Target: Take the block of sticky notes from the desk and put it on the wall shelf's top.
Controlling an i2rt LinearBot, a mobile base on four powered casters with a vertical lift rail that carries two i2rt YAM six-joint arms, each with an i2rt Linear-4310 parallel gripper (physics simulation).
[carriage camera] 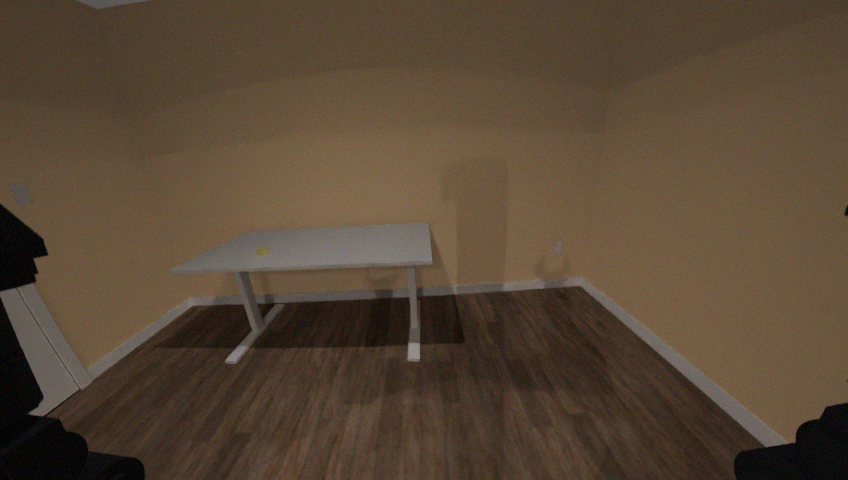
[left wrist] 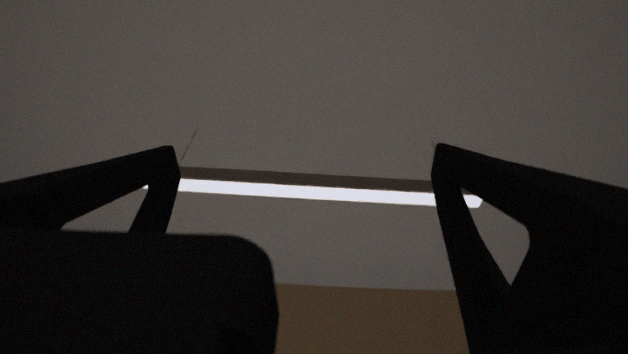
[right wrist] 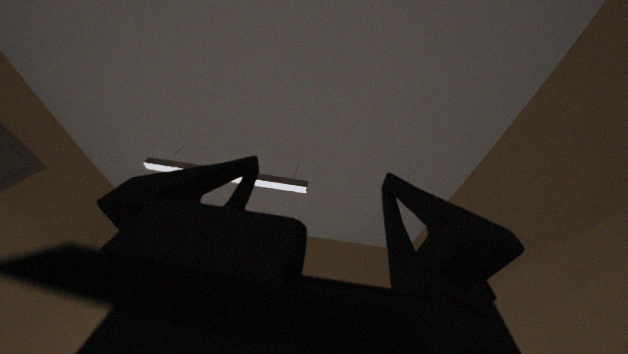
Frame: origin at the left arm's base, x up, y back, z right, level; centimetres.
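Seen in the pictures: left gripper, fingertip midpoint: [left wrist: 302,159]; right gripper, fingertip midpoint: [right wrist: 320,171].
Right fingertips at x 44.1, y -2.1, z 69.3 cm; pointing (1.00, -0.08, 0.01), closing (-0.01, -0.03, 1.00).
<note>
A point is followed by its place in that frame.
The block of sticky notes [carriage camera: 262,251] {x -12.3, y -132.3, z -68.4 cm} is a small yellow shape on the left part of the white desk [carriage camera: 351,246] {x -14.9, y -143.0, z -15.5 cm}, across the room in the carriage view. The wall shelf does not show in any view. My left gripper [left wrist: 302,159] {x 43.7, y -3.3, z -0.2 cm} is open, its two dark fingers wide apart with ceiling and a lamp behind them. My right gripper [right wrist: 320,171] {x 44.1, y -2.1, z 69.3 cm} is open too, with ceiling between its fingers. Both grippers point upward, away from the desk, and hold nothing.
The desk stands near the back wall [carriage camera: 368,178] {x 21.6, y -198.6, z -12.9 cm} on two white legs with long feet. A white door [carriage camera: 44,356] {x -55.2, y -83.9, z -191.6 cm} shows partly at the left. A side wall [carriage camera: 731,208] {x 11.5, y -105.6, z 182.9 cm} runs along the right. A lamp [left wrist: 305,192] {x 120.8, y -79.7, z -6.4 cm} [right wrist: 282,186] {x 120.8, y -81.9, z 39.6 cm} hangs from the ceiling.
</note>
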